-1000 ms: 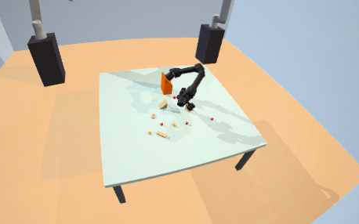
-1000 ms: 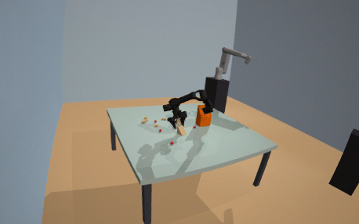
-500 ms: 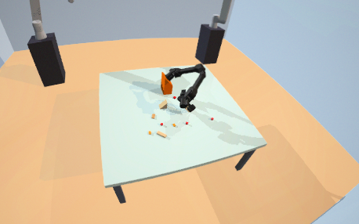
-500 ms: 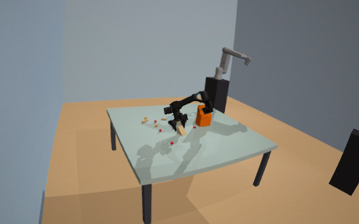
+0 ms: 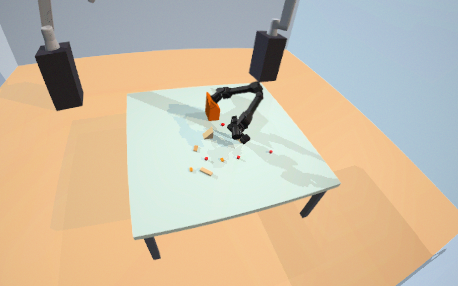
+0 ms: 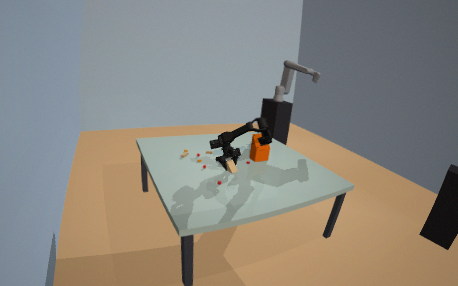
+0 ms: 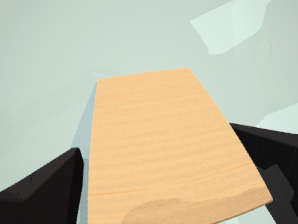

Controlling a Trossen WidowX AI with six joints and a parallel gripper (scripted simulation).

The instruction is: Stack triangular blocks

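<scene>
Now: gripper tip 1 cm to the left of the tan triangular block and 1 cm below it. Also, from my gripper tip: flat wooden bar (33 cm to the right, 19 cm ahead).
</scene>
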